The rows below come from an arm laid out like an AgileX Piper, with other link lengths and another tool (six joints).
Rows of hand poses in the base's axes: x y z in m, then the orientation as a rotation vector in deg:
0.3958 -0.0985 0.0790 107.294 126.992 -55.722
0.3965 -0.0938 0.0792 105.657 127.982 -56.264
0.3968 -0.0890 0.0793 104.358 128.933 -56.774
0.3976 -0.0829 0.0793 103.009 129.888 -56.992
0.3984 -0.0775 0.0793 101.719 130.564 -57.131
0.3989 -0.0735 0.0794 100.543 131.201 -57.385
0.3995 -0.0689 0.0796 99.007 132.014 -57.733
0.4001 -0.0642 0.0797 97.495 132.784 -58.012
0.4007 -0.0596 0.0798 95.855 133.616 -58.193
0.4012 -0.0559 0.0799 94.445 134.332 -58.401
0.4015 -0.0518 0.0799 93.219 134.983 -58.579
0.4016 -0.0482 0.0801 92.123 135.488 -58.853
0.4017 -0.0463 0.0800 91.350 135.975 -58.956
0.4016 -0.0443 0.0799 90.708 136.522 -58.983
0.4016 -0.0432 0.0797 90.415 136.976 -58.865
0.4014 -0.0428 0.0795 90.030 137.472 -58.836
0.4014 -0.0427 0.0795 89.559 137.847 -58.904
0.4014 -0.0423 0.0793 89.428 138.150 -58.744
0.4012 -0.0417 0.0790 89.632 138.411 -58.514
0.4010 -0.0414 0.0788 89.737 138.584 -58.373
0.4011 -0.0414 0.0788 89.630 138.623 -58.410
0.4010 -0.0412 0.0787 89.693 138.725 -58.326
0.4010 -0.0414 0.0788 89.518 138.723 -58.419
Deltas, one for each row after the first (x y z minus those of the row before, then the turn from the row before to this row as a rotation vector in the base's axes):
0.0007 0.0047 0.0002 -0.155 0.511 1.186
0.0003 0.0048 0.0001 -0.030 0.558 0.953
0.0008 0.0061 0.0000 0.048 0.379 1.020
0.0008 0.0054 0.0000 -0.076 0.197 0.945
0.0005 0.0040 0.0001 -0.089 0.278 0.846
0.0006 0.0046 0.0002 -0.124 0.374 1.097
0.0006 0.0047 0.0001 -0.112 0.325 1.081
0.0006 0.0046 0.0001 -0.075 0.292 1.185
0.0005 0.0037 0.0001 -0.072 0.295 1.008
0.0003 0.0041 0.0000 -0.038 0.282 0.877
0.0001 0.0036 0.0002 -0.115 0.281 0.758
0.0001 0.0019 -0.0001 0.033 0.229 0.558
-0.0001 0.0020 -0.0001 0.137 0.247 0.483
0.0000 0.0011 -0.0002 0.234 0.164 0.256
-0.0002 0.0004 -0.0002 0.203 0.229 0.308
0.0000 0.0001 0.0000 0.071 0.197 0.342
0.0000 0.0004 -0.0002 0.204 0.075 0.136
-0.0002 0.0006 -0.0003 0.298 0.065 -0.087
-0.0002 0.0003 -0.0002 0.185 0.045 -0.039
0.0001 0.0000 0.0000 -0.019 0.028 0.071
-0.0001 0.0002 -0.0001 0.110 0.026 -0.024
0.0000 -0.0002 0.0001 -0.083 0.023 0.107

